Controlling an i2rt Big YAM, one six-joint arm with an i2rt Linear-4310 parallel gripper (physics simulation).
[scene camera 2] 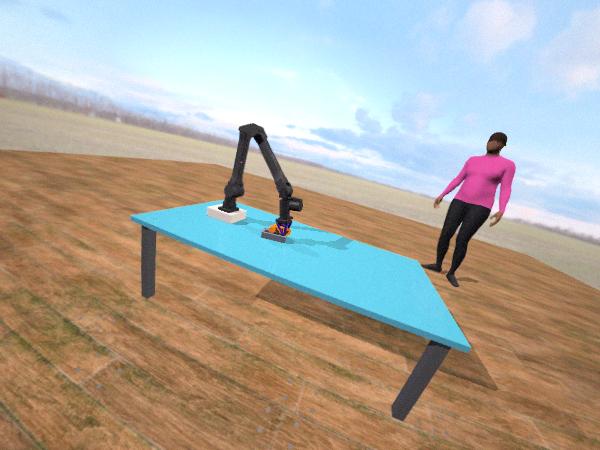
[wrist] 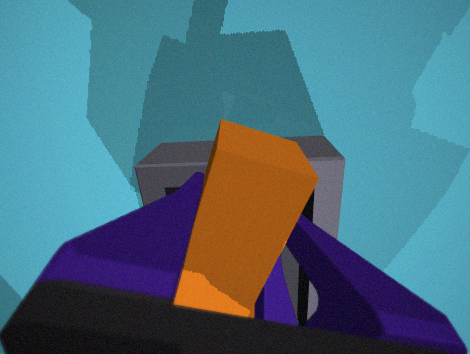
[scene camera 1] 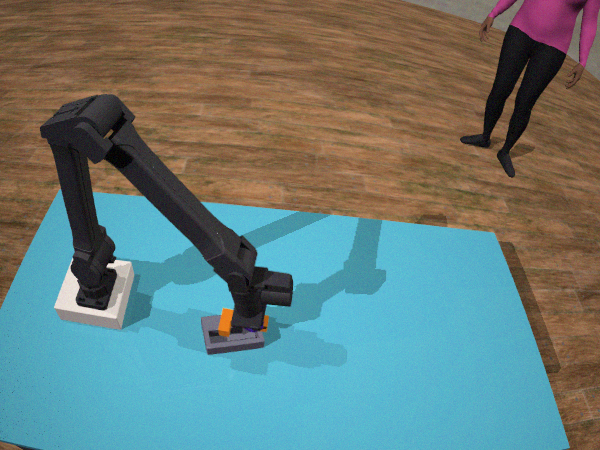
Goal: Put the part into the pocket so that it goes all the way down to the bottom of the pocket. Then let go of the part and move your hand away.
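Places are measured from the arm's base along level axes (x ahead, y left, z up), in metres.
Where they show: gripper, fingertip midpoint: (scene camera 2: 284, 234) (wrist: 232, 192) (scene camera 1: 253, 325); arm's base at its link origin: (scene camera 2: 228, 209) (scene camera 1: 97, 288).
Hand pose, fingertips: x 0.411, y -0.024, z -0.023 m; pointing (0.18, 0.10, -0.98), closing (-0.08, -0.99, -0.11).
Each offset is from my fingertips to the top centre of the thing. Level surfaces: height alone.
The orange part @[dy -0.015, dx -0.025, dz +0.040 m] (scene camera 1: 226, 323) (scene camera 2: 273, 229) (wrist: 250, 220) is a long block held between the purple fingers of my gripper (scene camera 1: 248, 328) (scene camera 2: 282, 230) (wrist: 232, 192), which is shut on it. The grey block with the pocket @[dy -0.018, dx -0.052, dz +0.002 m] (scene camera 1: 235, 347) (scene camera 2: 271, 235) (wrist: 328, 190) lies on the table right under the part. The part runs roughly along the grey block's length in scene camera 1. In the wrist view the part and fingers hide most of the pocket; dark strips of its opening show on both sides. The part's underside is hidden, so I cannot tell whether it touches the rim or enters the pocket.
The arm's white base block (scene camera 1: 90, 320) (scene camera 2: 226, 215) stands at the left of the blue table @[dz -0.034 m] (scene camera 1: 400, 390) (scene camera 2: 350, 280). A person in a pink top (scene camera 1: 550, 22) (scene camera 2: 480, 180) stands on the wooden floor beyond the table's far right side.
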